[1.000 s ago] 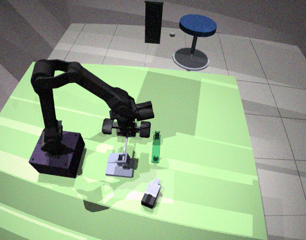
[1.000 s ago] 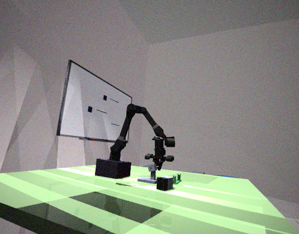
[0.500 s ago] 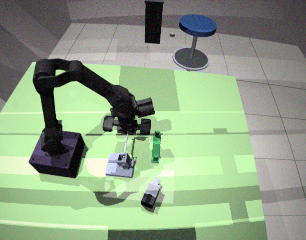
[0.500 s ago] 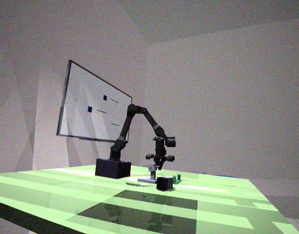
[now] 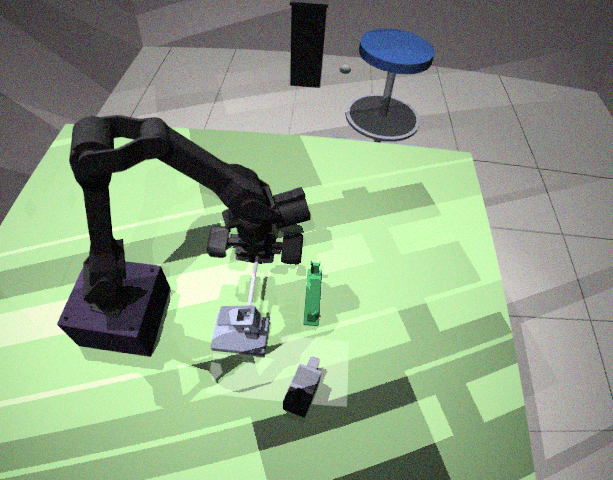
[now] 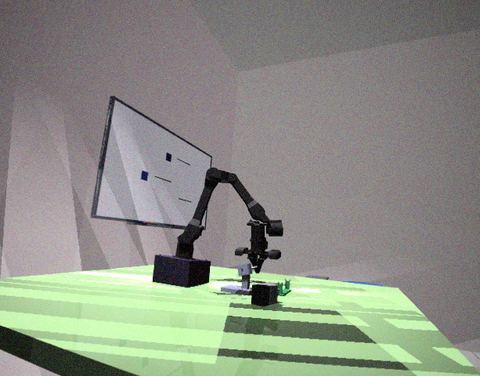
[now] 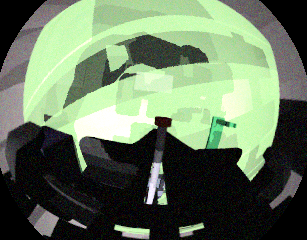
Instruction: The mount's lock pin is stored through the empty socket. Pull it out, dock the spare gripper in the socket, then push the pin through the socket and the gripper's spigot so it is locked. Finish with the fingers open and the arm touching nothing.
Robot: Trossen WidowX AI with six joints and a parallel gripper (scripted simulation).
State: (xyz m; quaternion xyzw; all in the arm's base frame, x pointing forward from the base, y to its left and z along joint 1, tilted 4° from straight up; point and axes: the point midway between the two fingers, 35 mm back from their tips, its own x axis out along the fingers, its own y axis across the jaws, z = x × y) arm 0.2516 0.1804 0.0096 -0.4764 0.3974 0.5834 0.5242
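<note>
Now: gripper tip 130 mm short of the green fixture, 30 mm to the left of it and 30 mm above it. Also, from my gripper tip: spare gripper (150 mm ahead, 230 mm to the right, 30 mm below); then grey mount (10 mm ahead, 150 mm to the right).
</note>
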